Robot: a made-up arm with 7 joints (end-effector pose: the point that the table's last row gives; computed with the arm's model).
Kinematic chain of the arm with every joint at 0, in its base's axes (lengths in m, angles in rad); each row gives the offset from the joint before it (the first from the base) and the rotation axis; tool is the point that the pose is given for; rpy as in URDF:
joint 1: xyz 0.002 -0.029 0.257 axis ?
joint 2: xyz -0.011 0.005 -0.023 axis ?
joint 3: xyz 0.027 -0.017 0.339 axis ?
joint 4: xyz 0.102 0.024 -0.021 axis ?
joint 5: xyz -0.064 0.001 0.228 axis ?
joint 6: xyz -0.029 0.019 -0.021 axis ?
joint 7: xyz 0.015 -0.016 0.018 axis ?
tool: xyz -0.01 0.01 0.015 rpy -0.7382 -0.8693 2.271
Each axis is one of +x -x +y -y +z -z.
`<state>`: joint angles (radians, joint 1 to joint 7).
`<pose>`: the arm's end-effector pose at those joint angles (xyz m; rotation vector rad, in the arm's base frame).
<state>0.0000 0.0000 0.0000 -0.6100 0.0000 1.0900 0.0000</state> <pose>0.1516 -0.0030 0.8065 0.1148 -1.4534 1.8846</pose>
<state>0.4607 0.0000 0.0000 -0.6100 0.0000 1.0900 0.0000</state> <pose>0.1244 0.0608 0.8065 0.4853 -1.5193 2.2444</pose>
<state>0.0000 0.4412 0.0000 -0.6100 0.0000 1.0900 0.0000</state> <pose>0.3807 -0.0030 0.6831 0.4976 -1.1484 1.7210</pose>
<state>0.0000 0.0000 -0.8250 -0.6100 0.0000 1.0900 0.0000</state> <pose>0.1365 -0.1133 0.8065 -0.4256 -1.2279 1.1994</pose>
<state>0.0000 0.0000 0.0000 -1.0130 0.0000 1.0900 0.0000</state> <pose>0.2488 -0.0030 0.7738 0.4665 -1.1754 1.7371</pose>
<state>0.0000 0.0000 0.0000 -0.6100 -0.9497 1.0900 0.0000</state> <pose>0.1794 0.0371 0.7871 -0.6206 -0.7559 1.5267</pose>
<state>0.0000 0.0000 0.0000 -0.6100 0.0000 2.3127 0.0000</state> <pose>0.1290 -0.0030 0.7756 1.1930 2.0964 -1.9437</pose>
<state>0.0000 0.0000 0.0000 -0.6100 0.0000 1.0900 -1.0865</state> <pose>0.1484 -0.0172 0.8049 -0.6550 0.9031 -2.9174</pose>
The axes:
joint 1: +z
joint 2: +y
joint 3: +z
joint 4: -y
joint 5: +z
joint 6: -y
joint 7: -z

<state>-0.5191 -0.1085 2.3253 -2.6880 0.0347 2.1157 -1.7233</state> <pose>-0.0915 0.2505 0.4091 -1.4011 -1.0778 -0.7013</pose>
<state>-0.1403 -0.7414 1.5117 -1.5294 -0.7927 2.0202 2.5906</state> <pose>-0.2826 0.3218 0.5393 -0.4058 -2.6979 0.6530</pose>
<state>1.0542 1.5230 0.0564 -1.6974 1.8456 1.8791 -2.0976</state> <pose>0.1906 0.2466 -0.0911 -2.1775 1.6688 -1.1527</pose>
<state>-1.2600 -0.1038 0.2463 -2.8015 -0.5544 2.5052 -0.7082</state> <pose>0.1731 -0.2207 0.4426 0.8801 -0.7887 1.6924</pose>
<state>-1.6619 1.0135 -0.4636 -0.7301 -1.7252 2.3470 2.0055</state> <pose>-0.0659 -0.5721 0.2842 -1.7416 0.6262 0.5293</pose>
